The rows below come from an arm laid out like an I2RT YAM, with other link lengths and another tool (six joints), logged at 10 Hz.
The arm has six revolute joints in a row. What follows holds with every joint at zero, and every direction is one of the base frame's. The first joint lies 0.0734 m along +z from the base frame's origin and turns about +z. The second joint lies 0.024 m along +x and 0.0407 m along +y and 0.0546 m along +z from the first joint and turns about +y. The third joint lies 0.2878 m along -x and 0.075 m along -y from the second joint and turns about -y. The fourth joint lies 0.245 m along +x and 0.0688 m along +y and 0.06 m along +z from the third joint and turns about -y. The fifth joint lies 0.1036 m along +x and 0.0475 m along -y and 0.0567 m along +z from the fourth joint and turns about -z. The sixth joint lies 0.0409 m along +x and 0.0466 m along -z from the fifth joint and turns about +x. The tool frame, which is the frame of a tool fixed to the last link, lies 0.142 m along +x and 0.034 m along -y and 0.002 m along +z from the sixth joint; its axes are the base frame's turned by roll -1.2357, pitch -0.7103 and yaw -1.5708 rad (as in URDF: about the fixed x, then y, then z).
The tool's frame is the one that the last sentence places.
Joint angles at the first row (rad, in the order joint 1, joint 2, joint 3, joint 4, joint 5, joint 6):
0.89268 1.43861 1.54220 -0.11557 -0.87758 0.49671
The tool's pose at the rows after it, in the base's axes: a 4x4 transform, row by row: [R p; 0 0 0 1], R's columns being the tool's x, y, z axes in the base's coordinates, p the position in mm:
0.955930 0.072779 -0.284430 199.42; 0.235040 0.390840 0.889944 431.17; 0.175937 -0.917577 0.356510 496.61; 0 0 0 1
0.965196 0.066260 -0.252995 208.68; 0.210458 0.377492 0.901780 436.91; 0.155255 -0.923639 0.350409 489.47; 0 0 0 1
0.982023 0.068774 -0.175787 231.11; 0.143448 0.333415 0.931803 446.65; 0.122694 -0.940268 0.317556 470.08; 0 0 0 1
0.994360 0.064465 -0.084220 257.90; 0.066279 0.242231 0.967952 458.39; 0.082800 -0.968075 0.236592 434.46; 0 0 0 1
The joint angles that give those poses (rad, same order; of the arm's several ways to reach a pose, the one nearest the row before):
0.89251 1.42889 1.49800 -0.01105 -0.92482 0.57971
0.89280 1.44793 1.49914 -0.00767 -0.89650 0.58837
0.89091 1.48587 1.50846 -0.03631 -0.82374 0.57722
0.89218 1.54403 1.53420 -0.11827 -0.73316 0.54104

